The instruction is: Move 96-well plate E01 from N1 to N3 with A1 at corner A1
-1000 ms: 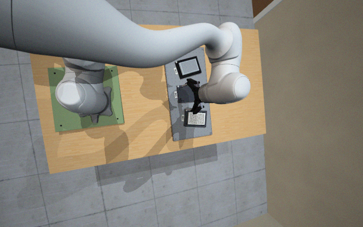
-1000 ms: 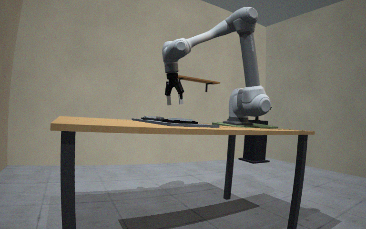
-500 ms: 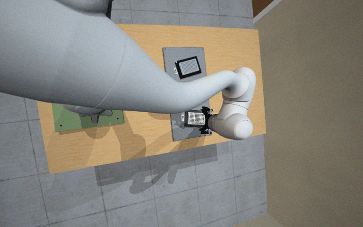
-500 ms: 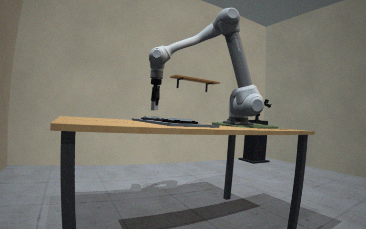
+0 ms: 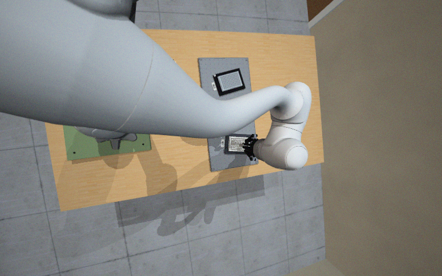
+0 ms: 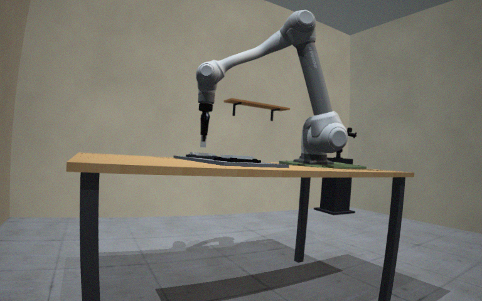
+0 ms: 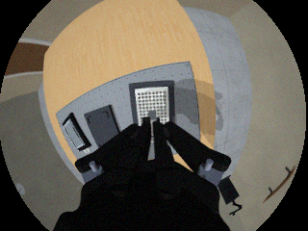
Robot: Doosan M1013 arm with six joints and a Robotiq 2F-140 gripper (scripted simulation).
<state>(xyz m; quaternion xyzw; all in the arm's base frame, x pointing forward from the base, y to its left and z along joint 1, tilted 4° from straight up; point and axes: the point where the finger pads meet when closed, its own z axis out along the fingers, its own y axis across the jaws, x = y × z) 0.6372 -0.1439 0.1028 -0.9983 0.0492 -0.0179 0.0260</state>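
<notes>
The 96-well plate is 7 cm below my hand. Round my hand: label 10 cm behind, 9 cm below, 1 cm to the left; nest 18 cm to the left, 8 cm below, 4 cm behind.
</notes>
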